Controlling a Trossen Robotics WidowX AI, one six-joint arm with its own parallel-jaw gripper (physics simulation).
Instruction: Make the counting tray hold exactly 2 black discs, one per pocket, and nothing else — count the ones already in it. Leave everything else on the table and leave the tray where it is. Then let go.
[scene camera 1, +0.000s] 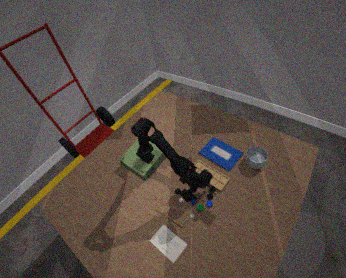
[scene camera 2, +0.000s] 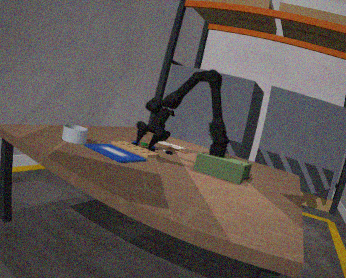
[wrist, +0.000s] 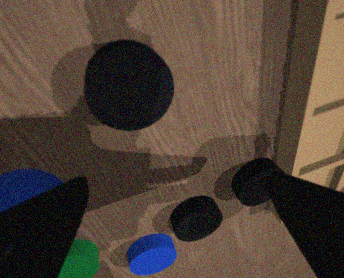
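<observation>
The wooden counting tray (scene camera 1: 220, 181) (scene camera 2: 131, 148) (wrist: 327, 85) is partly hidden by the arm; no disc shows in its visible parts. Two black discs (wrist: 196, 218) (wrist: 255, 181) lie on the table beside it, the nearer one partly behind a finger. A third black disc (scene camera 1: 178, 191) (wrist: 129, 85) lies apart. A blue disc (scene camera 1: 209, 204) (wrist: 152, 254), a green disc (scene camera 1: 201, 207) (wrist: 82, 257) and another blue disc (scene camera 1: 193, 202) (wrist: 25, 186) lie close by. My gripper (scene camera 1: 201, 194) (scene camera 2: 145, 142) (wrist: 179, 182) is open and empty, low over the discs beside the tray.
White discs (scene camera 1: 181, 200) (scene camera 1: 192, 216) lie near the group. A blue book (scene camera 1: 232, 159) (scene camera 2: 129, 156) lies behind the tray, with a grey bowl (scene camera 1: 256, 158) (scene camera 2: 75, 134) beyond it. A printed sheet (scene camera 1: 169, 244) and a thin stick (scene camera 1: 174, 221) lie toward the front. The arm stands on a green block (scene camera 1: 131, 164) (scene camera 2: 220, 168).
</observation>
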